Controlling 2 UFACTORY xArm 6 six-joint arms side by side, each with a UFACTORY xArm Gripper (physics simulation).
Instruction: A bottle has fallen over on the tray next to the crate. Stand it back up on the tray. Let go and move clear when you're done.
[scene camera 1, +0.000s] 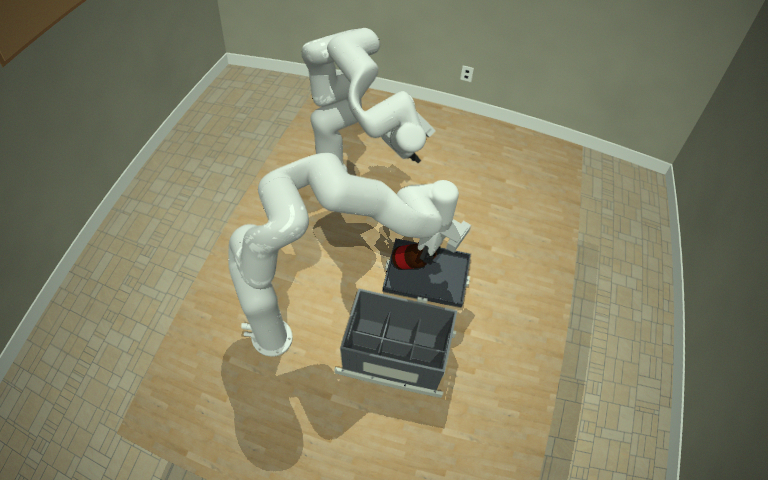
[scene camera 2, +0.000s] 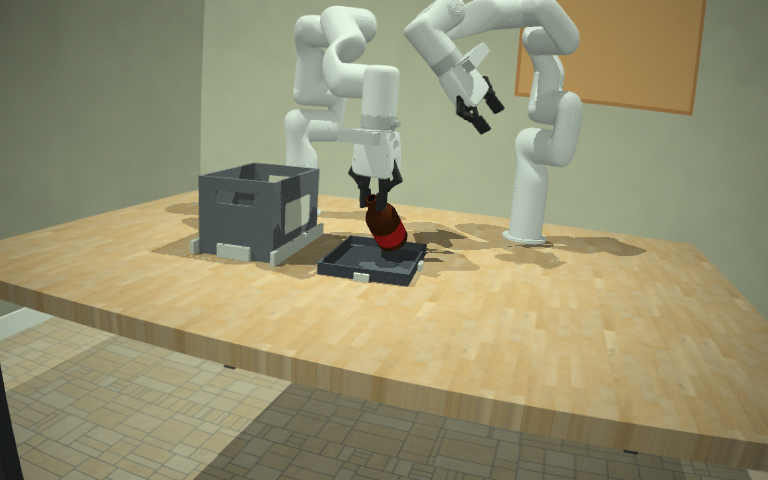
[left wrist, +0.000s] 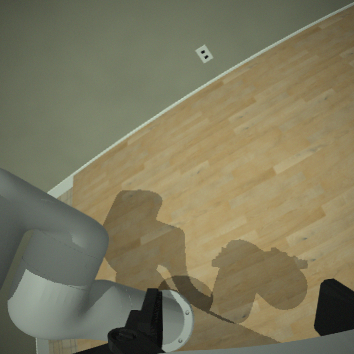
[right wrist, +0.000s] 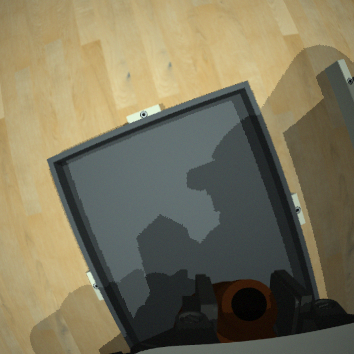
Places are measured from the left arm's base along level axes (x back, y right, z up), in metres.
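Pixels of known places: left gripper, between the fingertips: (scene camera 2: 493, 121) (left wrist: 243, 311); right gripper, between the fingertips: (scene camera 1: 430, 257) (scene camera 2: 372, 208) (right wrist: 238, 297); left arm's base, origin of its link: (scene camera 2: 524, 238) (left wrist: 165, 320); right arm's base, origin of its link: (scene camera 1: 272, 337).
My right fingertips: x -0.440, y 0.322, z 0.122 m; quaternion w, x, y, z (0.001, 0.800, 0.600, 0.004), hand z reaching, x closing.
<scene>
Ahead of a thing's pixels: the offset from my right fingertips to its middle.
A brown bottle with a red label @(dy -0.013, dx +0.044, dz -0.033 m) (scene camera 1: 403, 257) (scene camera 2: 389, 230) (right wrist: 250, 332) hangs tilted, neck up, its base low over the tray @(dy -0.016, dx -0.002, dz -0.109 m) (scene camera 1: 453, 283) (scene camera 2: 348, 257) (right wrist: 125, 195), near the rim at the right in scene camera 2. Whether the base touches the tray is unclear. My right gripper (scene camera 1: 428, 255) (scene camera 2: 372, 204) (right wrist: 238, 297) points down and is shut on the bottle's neck, with a finger on each side of it. The open mouth faces the right wrist camera. My left gripper (scene camera 1: 416, 158) (scene camera 2: 490, 118) (left wrist: 243, 312) is open and empty, high above the table and away from the bottle.
The grey crate @(dy +0.280, dx +0.015, dz -0.034 m) (scene camera 1: 419, 378) (scene camera 2: 237, 232) with several compartments stands beside the tray, below it in scene camera 1 and left of it in scene camera 2. Low pale brackets sit around both. The tray has a low raised rim. The left arm's base (scene camera 2: 525, 236) stands at the back right.
</scene>
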